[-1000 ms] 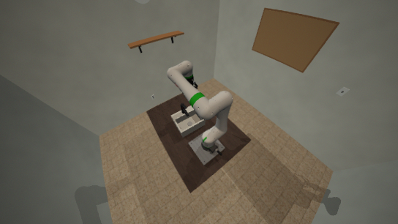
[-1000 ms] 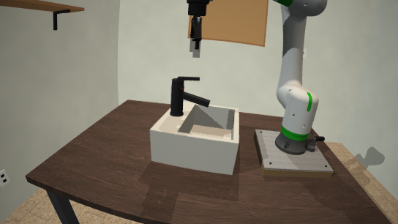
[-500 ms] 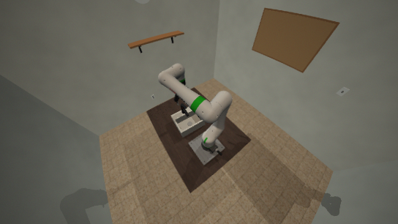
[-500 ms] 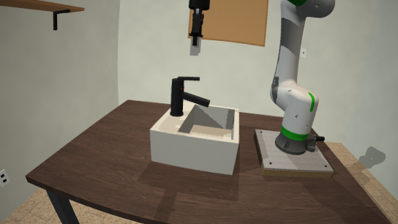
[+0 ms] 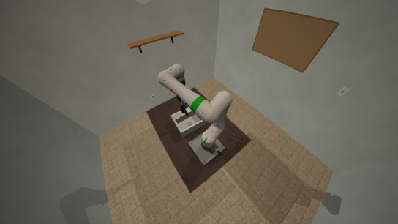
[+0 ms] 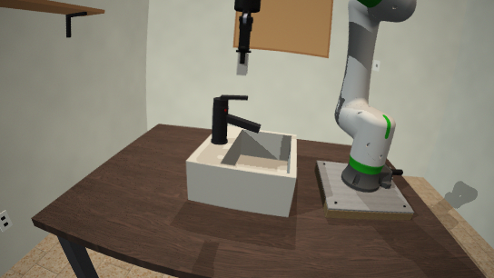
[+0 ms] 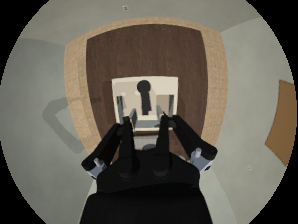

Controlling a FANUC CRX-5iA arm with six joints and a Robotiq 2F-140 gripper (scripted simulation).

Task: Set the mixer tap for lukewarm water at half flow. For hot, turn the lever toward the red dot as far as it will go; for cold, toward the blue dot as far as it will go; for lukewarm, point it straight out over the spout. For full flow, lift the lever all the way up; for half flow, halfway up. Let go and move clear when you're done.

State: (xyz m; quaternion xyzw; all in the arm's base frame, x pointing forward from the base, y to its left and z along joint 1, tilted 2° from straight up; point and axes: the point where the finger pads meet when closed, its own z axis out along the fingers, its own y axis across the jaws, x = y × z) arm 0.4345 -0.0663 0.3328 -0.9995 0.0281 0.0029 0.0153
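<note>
Right now my hand is 10 cm above the lever and 2 cm short of it. Round my hand: black mixer tap (15 cm below, 4 cm ahead); white sink basin (34 cm below, 6 cm behind, 2 cm to the left).
</note>
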